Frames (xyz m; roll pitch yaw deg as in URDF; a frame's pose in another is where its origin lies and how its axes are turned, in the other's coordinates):
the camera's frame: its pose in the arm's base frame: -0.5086 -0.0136 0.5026 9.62 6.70 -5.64
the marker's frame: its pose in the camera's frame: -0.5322 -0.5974 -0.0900 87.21 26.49 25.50
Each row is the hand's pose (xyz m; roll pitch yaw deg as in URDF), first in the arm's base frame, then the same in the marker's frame.
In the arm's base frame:
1: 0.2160 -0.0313 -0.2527 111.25 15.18 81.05
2: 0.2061 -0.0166 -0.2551 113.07 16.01 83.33
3: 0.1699 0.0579 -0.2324 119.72 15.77 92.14
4: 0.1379 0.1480 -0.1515 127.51 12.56 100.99
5: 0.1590 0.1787 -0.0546 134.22 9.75 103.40
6: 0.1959 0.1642 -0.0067 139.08 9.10 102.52
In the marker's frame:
1: 1.5454 0.1227 0.0957 -16.68 52.09 -11.33
2: 1.5441 0.1163 0.0791 -18.15 53.26 -14.70
3: 1.5327 0.1208 -0.0059 -22.96 59.24 -25.55
4: 1.5034 0.1786 -0.1131 -28.59 66.41 -38.16
5: 1.4866 0.2744 -0.1495 -25.15 69.90 -41.18
6: 1.4882 0.3337 -0.1309 -17.26 70.18 -38.11

